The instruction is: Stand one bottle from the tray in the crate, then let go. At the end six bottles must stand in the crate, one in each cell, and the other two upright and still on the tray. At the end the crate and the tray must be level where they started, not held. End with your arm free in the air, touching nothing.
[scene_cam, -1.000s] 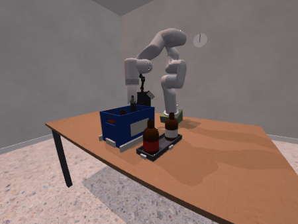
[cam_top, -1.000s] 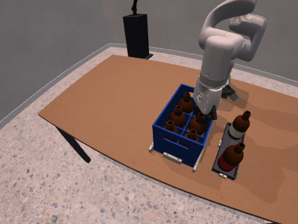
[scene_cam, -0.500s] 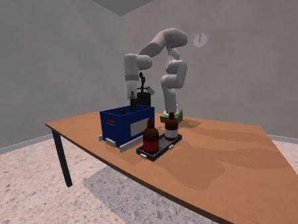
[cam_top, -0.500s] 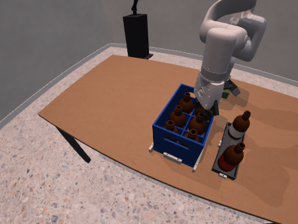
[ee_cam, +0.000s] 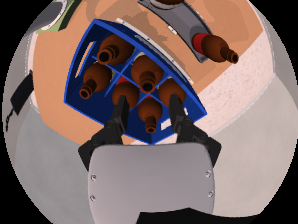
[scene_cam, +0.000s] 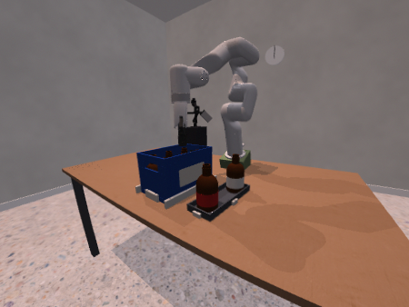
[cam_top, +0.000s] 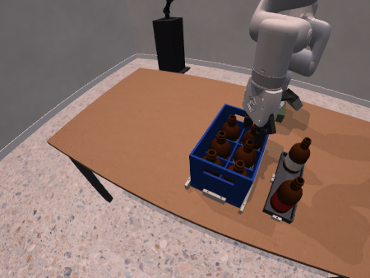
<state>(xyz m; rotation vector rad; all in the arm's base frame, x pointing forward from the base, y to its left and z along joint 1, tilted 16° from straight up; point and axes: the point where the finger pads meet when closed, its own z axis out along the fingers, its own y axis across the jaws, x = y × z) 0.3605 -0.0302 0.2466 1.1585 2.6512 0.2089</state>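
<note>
My hand is 40 mm to the left of the blue crate and 130 mm above it.
</note>
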